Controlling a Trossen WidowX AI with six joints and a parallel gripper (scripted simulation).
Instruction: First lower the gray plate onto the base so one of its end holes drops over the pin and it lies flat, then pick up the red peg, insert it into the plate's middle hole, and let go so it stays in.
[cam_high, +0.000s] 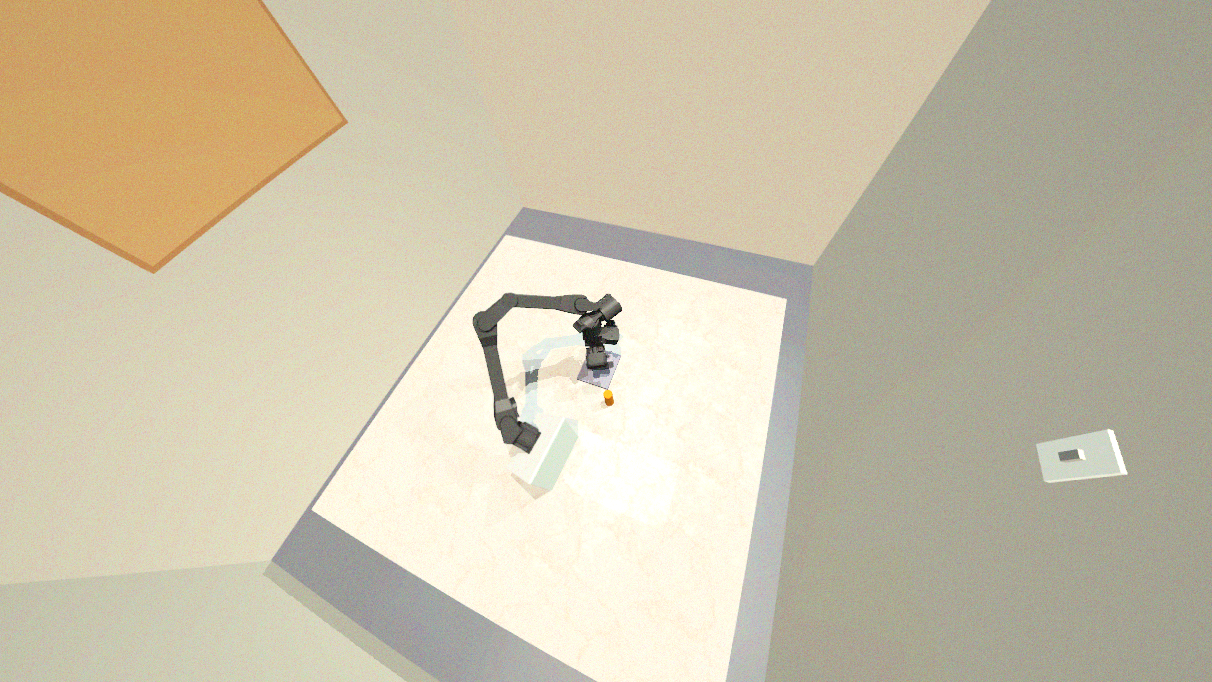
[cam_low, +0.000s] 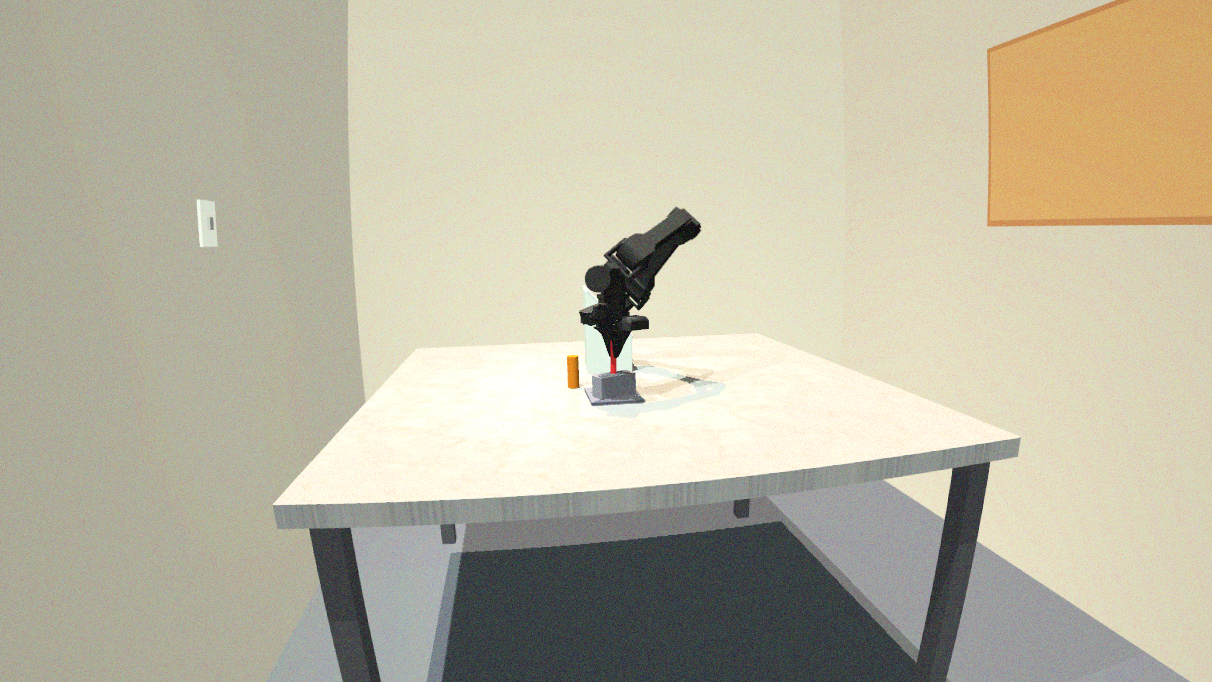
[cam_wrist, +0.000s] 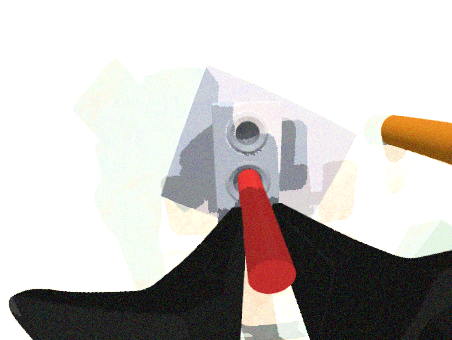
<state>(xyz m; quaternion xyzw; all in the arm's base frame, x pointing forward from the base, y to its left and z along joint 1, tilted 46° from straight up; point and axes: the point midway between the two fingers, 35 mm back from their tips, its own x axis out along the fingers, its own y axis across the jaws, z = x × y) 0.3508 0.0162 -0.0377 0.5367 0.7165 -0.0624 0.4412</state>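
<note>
Right now the red peg is right at my gripper tip. The rest, counted from my gripper tip: orange cylinder 110 mm behind, 100 mm to the right, 60 mm below; gray plate 50 mm below; base 90 mm below, 10 mm to the left, 10 mm behind.
</note>
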